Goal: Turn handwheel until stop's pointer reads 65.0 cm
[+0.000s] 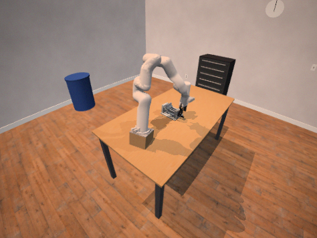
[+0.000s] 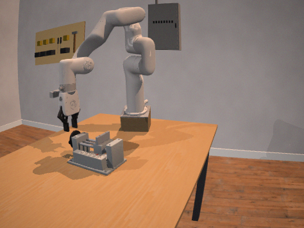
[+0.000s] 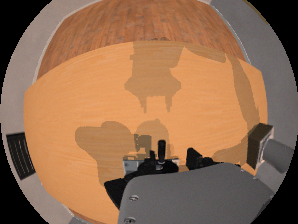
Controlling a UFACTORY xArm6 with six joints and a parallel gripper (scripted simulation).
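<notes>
My hand is 7 cm above the black handwheel and 2 cm to the right of it. The rest, counted from my hand: grey stop fixture 19 cm to the left, 4 cm below.
</notes>
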